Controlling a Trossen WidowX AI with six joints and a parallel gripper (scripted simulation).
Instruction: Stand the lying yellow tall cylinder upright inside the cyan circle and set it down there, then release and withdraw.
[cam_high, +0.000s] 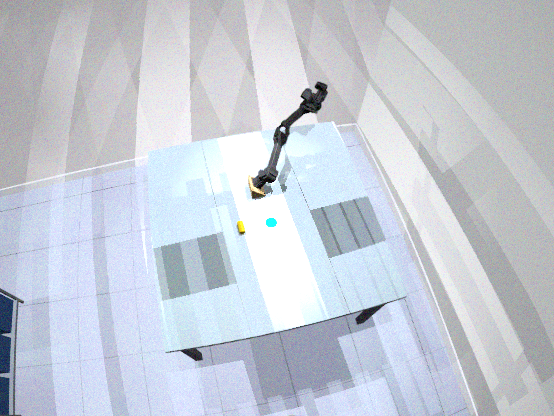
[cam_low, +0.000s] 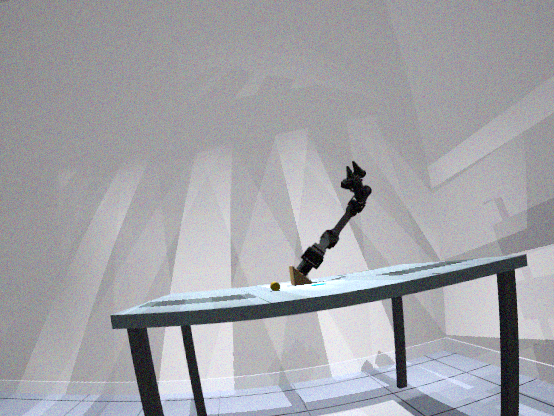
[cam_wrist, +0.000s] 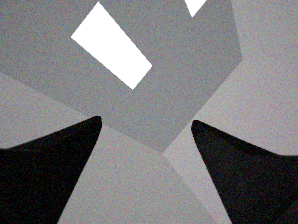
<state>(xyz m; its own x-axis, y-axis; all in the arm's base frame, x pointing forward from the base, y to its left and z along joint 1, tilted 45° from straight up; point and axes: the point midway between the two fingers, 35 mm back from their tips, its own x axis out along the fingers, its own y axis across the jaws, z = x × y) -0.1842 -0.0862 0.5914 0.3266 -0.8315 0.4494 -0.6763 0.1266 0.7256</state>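
Now: gripper tip 420 mm short of the yellow cylinder, 490 mm to the left of it and 540 mm above it. From my gripper tip the other things lie so: cyan circle: 420 mm ahead, 320 mm to the right, 560 mm below.
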